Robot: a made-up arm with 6 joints. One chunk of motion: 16 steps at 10 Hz.
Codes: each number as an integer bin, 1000 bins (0 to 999) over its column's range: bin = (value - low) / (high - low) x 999, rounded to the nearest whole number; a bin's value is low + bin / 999 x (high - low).
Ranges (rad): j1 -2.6..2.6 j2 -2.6..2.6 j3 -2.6..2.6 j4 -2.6..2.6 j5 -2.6..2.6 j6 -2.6..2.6
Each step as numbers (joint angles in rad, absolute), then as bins.
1 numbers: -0.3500 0.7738 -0.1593 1.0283 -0.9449 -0.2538
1 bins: 432 648 469 697 318 451
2 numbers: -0.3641 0.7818 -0.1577 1.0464 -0.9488 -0.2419
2 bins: 430 650 469 701 317 453
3 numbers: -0.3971 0.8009 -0.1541 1.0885 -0.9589 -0.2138
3 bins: 423 653 470 709 315 458
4 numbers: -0.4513 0.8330 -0.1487 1.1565 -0.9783 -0.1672
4 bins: 413 660 471 722 312 467
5 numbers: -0.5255 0.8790 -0.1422 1.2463 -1.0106 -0.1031
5 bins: 399 668 472 739 305 480
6 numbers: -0.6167 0.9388 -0.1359 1.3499 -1.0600 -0.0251
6 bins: 381 680 473 759 296 495
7 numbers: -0.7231 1.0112 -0.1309 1.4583 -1.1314 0.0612
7 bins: 361 694 474 780 282 511
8 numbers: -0.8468 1.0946 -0.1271 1.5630 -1.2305 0.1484
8 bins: 337 710 475 800 263 528
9 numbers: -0.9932 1.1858 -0.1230 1.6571 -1.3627 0.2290
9 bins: 309 727 476 818 238 543
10 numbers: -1.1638 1.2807 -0.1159 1.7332 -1.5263 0.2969
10 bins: 276 746 477 832 206 557
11 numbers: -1.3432 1.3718 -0.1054 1.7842 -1.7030 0.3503
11 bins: 241 763 479 842 172 567
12 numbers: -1.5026 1.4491 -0.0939 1.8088 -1.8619 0.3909
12 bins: 211 778 481 847 142 575
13 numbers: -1.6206 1.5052 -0.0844 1.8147 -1.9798 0.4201
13 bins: 188 789 483 848 119 580
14 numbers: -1.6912 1.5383 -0.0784 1.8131 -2.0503 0.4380
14 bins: 175 795 484 848 106 584
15 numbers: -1.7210 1.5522 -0.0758 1.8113 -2.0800 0.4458
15 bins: 169 798 485 847 100 585
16 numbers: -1.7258 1.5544 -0.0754 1.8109 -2.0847 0.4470
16 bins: 168 798 485 847 99 585
